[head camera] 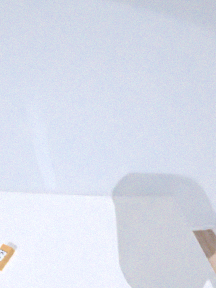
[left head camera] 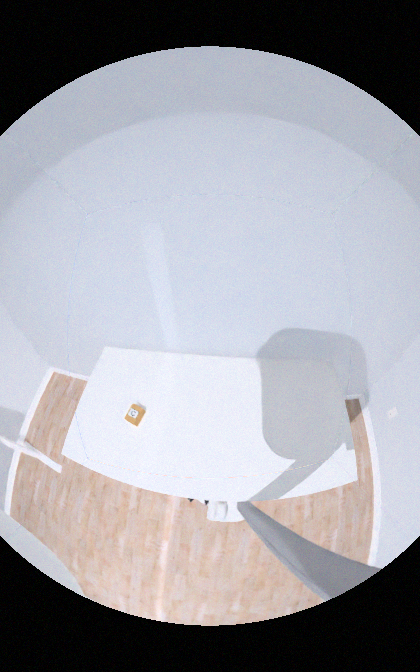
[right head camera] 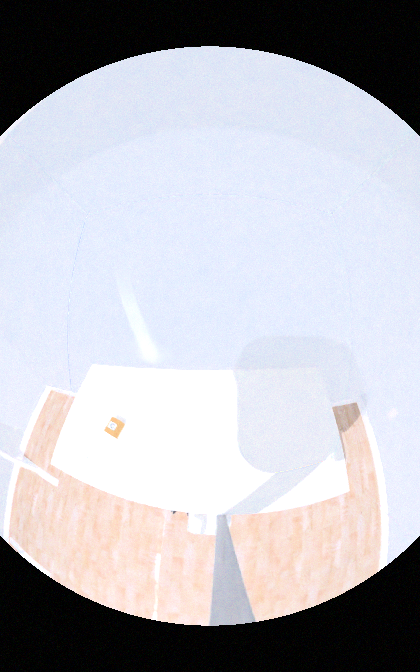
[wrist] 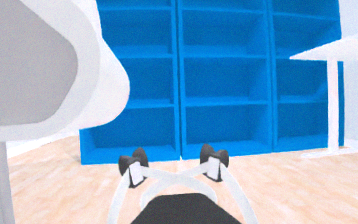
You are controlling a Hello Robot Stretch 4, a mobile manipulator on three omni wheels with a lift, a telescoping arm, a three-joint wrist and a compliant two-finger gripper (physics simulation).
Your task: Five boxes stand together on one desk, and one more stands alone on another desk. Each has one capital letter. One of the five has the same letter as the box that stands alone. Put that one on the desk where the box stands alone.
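An orange box stands alone on the left part of a white desk. Its white label carries a dark letter that looks like a C in the left head view; it is cut off in the head view. My gripper is open, with its two dark fingertips apart and nothing between them. Its dark tips also show low beside the desk's front edge in the left head view. The gripper is well away from the box. The group of five boxes does not show.
A blue shelf unit stands across the floor in the wrist view, with a white desk top on a leg at the right. My grey mast crosses the lower head views. A white foot stands on the floor left of the desk.
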